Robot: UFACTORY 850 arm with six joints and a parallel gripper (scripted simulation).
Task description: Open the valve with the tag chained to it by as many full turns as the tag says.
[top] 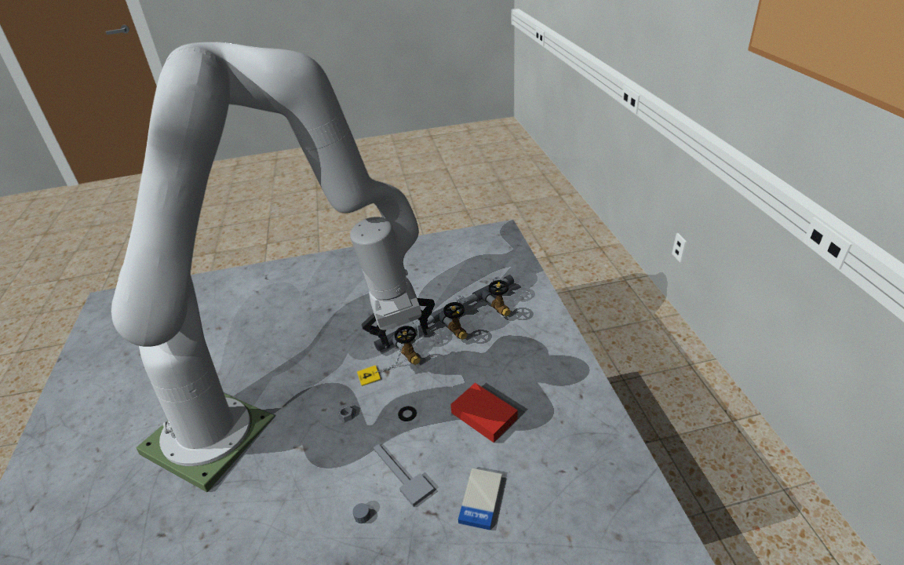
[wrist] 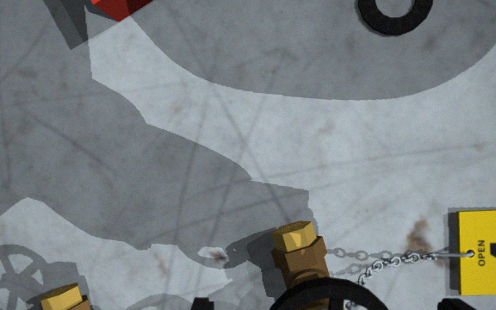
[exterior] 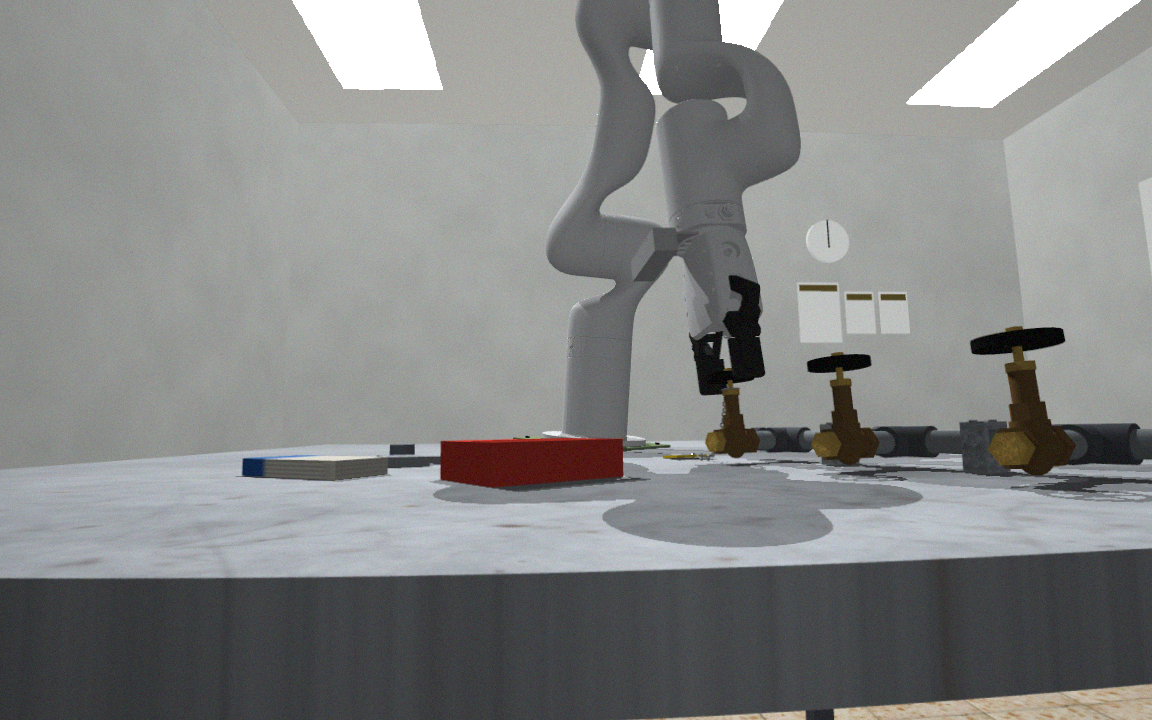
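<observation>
My gripper is now 90 mm past the yellow tag, 20 mm to the left of it and 90 mm above it. From my hand the other things lie so: black washer 30 mm behind, 160 mm to the right, 90 mm below; red block 130 mm ahead, 210 mm to the right, 70 mm below; grey nut 170 mm behind, 120 mm to the right, 80 mm below.
</observation>
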